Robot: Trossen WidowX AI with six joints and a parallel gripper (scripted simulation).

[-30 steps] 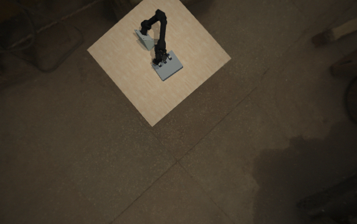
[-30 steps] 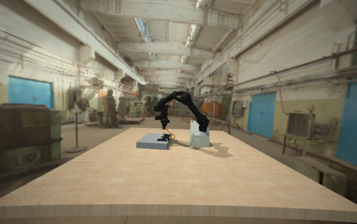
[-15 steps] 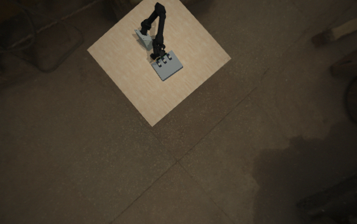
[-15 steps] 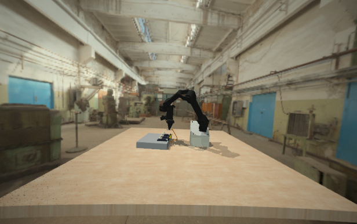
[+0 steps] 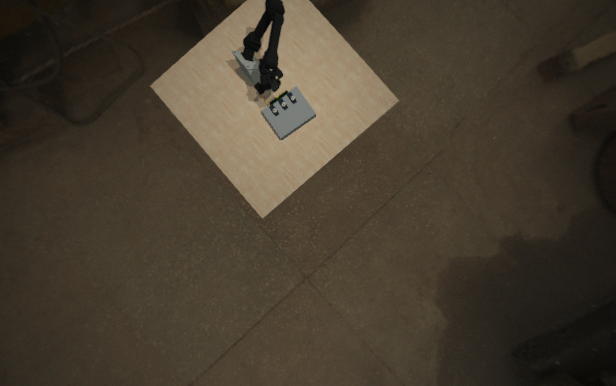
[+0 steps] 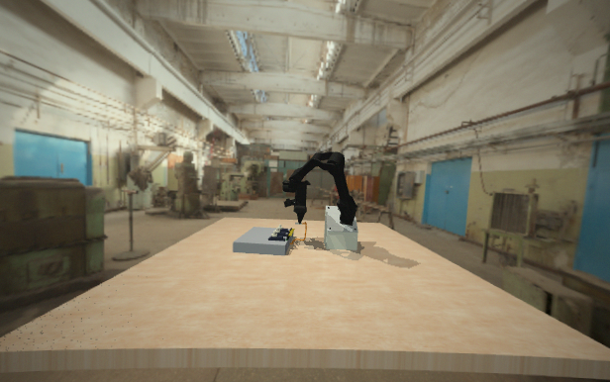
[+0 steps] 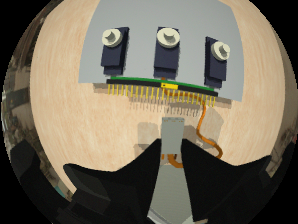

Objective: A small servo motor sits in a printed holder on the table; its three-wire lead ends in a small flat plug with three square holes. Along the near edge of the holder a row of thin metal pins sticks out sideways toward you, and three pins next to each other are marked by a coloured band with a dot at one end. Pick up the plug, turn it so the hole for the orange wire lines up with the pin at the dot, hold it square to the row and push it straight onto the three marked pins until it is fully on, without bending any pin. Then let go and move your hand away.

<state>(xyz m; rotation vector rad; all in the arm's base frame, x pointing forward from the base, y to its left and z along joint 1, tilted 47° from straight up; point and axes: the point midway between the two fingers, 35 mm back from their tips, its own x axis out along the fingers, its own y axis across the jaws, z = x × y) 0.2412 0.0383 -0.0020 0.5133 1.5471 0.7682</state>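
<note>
Right now my gripper tip is 50 mm short of the yellow band, 10 mm to the right of it and 40 mm above it. The rest, counted from my gripper tip: grey printed holder 210 mm ahead, 20 mm to the left, 90 mm below.
</note>
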